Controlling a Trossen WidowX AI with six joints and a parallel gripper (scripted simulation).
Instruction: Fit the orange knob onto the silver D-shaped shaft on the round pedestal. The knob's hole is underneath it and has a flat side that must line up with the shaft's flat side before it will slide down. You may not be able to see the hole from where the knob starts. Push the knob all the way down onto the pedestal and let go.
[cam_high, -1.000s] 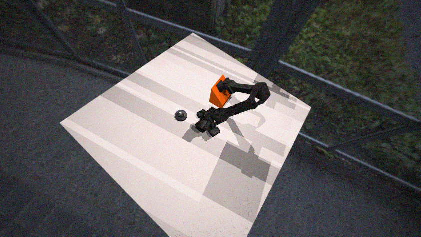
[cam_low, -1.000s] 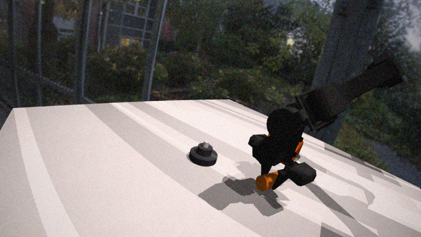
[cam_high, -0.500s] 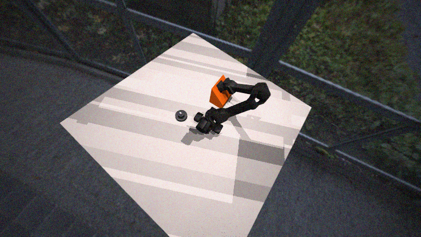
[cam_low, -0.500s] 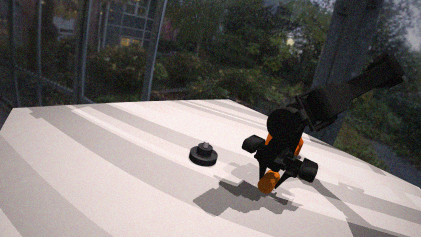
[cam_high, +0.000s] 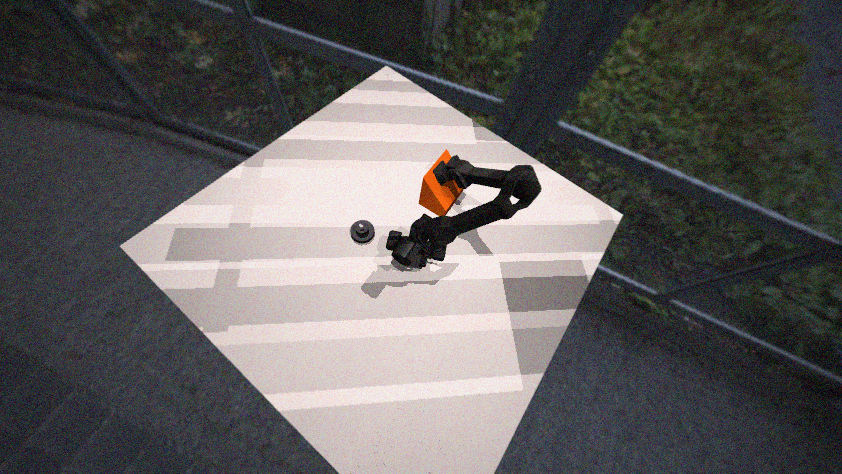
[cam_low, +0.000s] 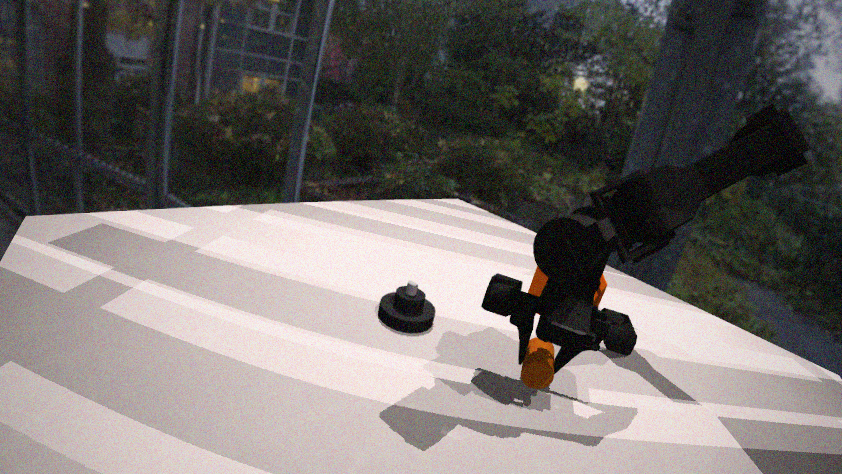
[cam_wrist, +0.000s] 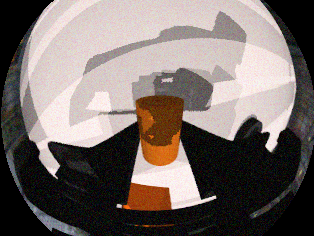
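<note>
My gripper tip is 1 cm to the right of the orange knob, 1 cm below it and 1 cm short of it. Also, from my gripper tip: pedestal: 20 cm to the right, 4 cm ahead, 1 cm above.
</note>
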